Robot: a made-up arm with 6 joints.
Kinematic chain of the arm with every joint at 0, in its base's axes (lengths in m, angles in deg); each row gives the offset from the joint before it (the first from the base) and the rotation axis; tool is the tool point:
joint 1: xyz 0 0 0.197 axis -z
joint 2: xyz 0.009 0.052 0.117 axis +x
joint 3: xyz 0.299 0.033 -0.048 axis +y
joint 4: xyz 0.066 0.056 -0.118 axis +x
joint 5: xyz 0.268 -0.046 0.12 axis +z
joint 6: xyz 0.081 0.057 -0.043 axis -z
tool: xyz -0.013 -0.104 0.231
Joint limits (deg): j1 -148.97..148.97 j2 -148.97..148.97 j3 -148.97..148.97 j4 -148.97..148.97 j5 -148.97..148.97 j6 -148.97..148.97
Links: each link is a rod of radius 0.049 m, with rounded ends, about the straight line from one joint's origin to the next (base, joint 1, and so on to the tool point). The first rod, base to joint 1, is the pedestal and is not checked.
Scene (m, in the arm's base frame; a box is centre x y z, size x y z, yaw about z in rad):
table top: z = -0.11
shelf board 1: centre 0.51 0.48 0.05 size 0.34 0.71 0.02 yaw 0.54
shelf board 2: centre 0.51 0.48 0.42 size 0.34 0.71 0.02 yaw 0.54
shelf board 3: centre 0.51 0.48 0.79 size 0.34 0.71 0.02 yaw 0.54
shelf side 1: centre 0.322 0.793 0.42 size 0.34 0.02 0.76 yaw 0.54
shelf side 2: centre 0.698 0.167 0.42 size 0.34 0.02 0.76 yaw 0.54
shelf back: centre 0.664 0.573 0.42 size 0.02 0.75 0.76 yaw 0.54
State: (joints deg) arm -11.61 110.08 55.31 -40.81 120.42 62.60
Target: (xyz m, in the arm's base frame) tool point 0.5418 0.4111 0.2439
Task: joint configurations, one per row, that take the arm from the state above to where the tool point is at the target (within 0.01 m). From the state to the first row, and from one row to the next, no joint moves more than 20 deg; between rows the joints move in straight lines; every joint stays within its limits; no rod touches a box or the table.
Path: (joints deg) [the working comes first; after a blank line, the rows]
Joints at the target: -10.79 75.10 65.72 1.73 123.85 70.58
Straight joint move there: touches shelf board 2.

1: -3.33 113.05 72.24 -35.99 118.03 66.84
2: 4.94 116.03 89.17 -31.16 115.65 71.07
3: 13.22 119.00 106.11 -26.34 113.26 75.31
4: 21.49 121.97 123.04 -21.51 110.87 79.55
5: 29.77 124.94 139.97 -16.69 108.49 83.78
6: 29.85 119.35 142.97 0.38 109.11 85.20
7: 29.92 113.75 145.97 17.44 109.74 86.61
8: 30.00 108.15 148.97 34.50 110.36 88.03
9: 21.84 101.54 132.32 27.95 113.06 84.54
10: 13.69 94.93 115.67 21.40 115.76 81.05
11: 5.53 88.32 99.02 14.84 118.45 77.56
12: -2.63 81.71 82.37 8.29 121.15 74.07
13: -10.79 75.10 65.72 1.73 123.85 70.58

